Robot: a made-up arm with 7 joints. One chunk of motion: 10 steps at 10 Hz.
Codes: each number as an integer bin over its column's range. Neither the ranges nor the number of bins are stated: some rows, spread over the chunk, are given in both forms.
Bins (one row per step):
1: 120 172 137 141 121 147
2: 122 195 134 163 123 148
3: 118 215 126 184 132 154
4: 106 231 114 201 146 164
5: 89 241 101 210 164 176
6: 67 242 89 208 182 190
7: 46 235 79 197 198 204
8: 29 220 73 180 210 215
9: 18 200 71 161 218 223
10: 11 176 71 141 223 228
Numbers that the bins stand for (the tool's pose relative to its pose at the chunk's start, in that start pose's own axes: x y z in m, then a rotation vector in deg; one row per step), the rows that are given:
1: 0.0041 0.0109 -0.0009 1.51 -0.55 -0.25
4: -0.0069 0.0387 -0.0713 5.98 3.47 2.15
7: -0.0539 0.0406 -0.1784 5.68 11.84 7.80
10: -0.0814 0.0128 -0.2028 1.51 15.85 11.19
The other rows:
2: 0.0057 0.0218 -0.0101 3.15 -0.22 -0.11
3: 0.0025 0.0312 -0.0346 4.71 1.22 0.74
5: -0.0202 0.0434 -0.1111 6.65 6.37 3.85
6: -0.0375 0.0439 -0.1478 6.50 9.26 5.82
8: -0.0673 0.0335 -0.1967 4.41 13.76 9.35
9: -0.0759 0.0241 -0.2028 3.00 15.05 10.48

